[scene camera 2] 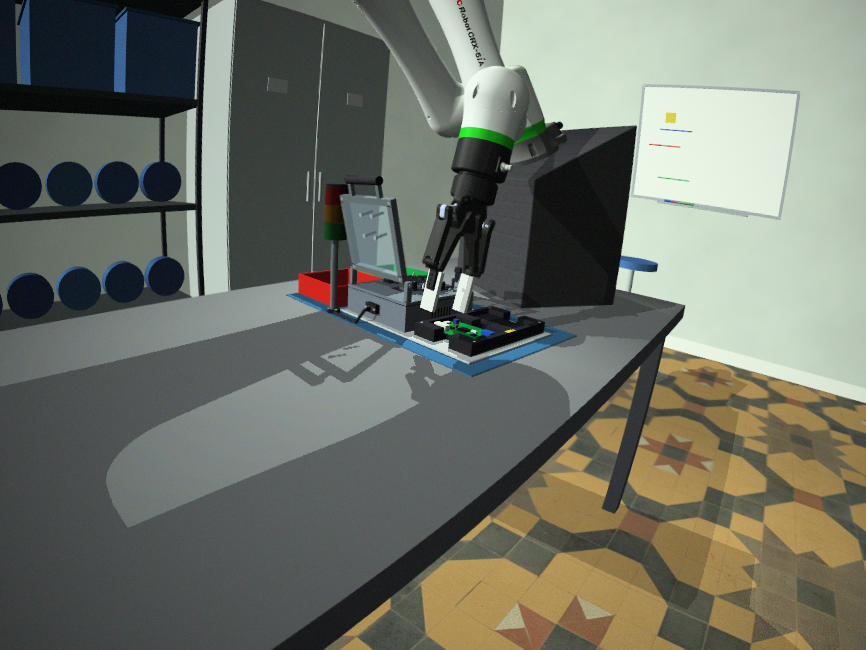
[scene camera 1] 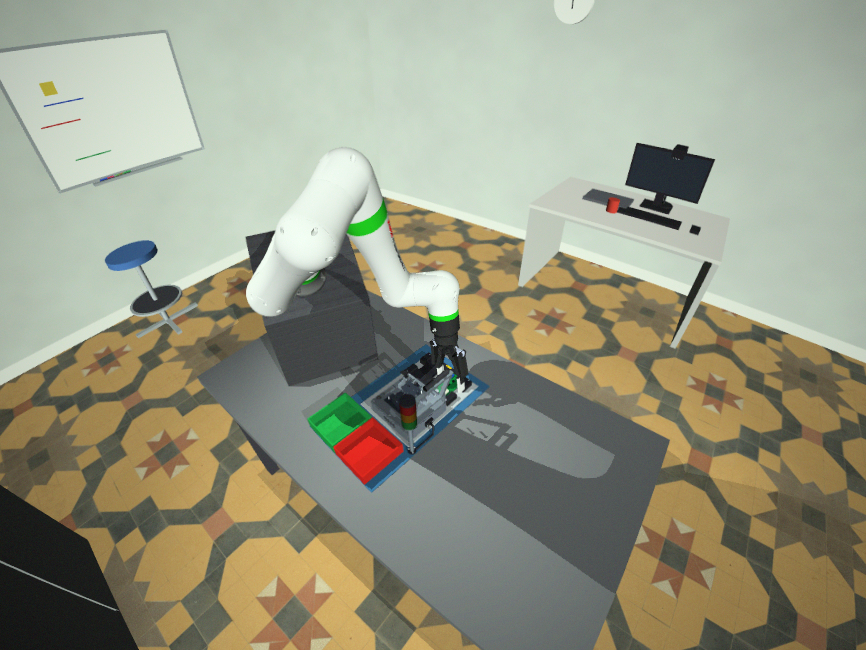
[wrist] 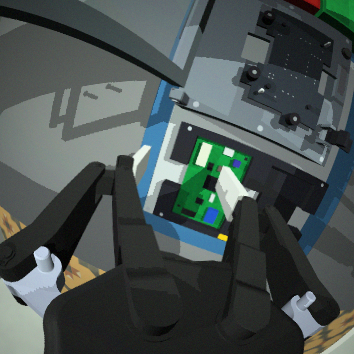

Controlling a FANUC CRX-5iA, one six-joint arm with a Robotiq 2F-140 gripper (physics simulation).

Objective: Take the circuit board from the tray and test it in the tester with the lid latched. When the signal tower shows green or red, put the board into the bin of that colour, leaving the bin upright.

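Frame: origin at the arm's base, x right, y ahead, z up, level; metres.
Seen in the pictures: gripper, fingertip midpoint: [scene camera 2: 444, 310] [scene camera 1: 451, 385] [wrist: 184, 167]; arm's base, origin of the base link: [scene camera 2: 532, 156].
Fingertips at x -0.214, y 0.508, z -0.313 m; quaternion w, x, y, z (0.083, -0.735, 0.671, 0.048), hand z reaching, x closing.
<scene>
Offsets run from my fingertips to a thing's top centre. "*": to the spot under its first point. Level surfaces: height alone.
The green circuit board @[dx -0.019, dy -0.038, dz -0.030 m] [scene camera 2: 467, 330] [wrist: 192, 189] lies in the black tray [scene camera 2: 498, 341] [wrist: 186, 143]. My gripper [scene camera 1: 451, 379] [scene camera 2: 445, 305] [wrist: 184, 167] is partly open and empty above the tray. In the wrist view one white fingertip overlaps the board and the other shows beyond the tray's edge, over the blue mat. The grey tester @[* dx +0.128, dy +0.037, dz -0.008 m] [scene camera 2: 381, 300] [wrist: 215, 77] stands beside the tray with its clear lid @[* dx +0.143, dy +0.058, dz +0.113 m] [scene camera 2: 370, 234] raised. The signal tower @[* dx +0.260, dy +0.088, dz +0.177 m] [scene camera 1: 408, 412] [scene camera 2: 335, 213] shows dull red, amber and green segments, none plainly lit. The green bin @[dx +0.357, dy -0.166, dz -0.011 m] [scene camera 1: 337, 414] and red bin @[dx +0.350, dy -0.016, dz -0.011 m] [scene camera 1: 365, 458] [scene camera 2: 311, 287] stand upright.
The blue mat @[dz -0.055 m] [scene camera 2: 482, 368] [wrist: 156, 116] lies under the tray and tester on the grey table @[dz -0.057 m] [scene camera 1: 433, 517]. The dark robot pedestal [scene camera 1: 321, 342] [scene camera 2: 573, 230] stands behind. The raised lid and the signal tower rise close to the arm's side.
</scene>
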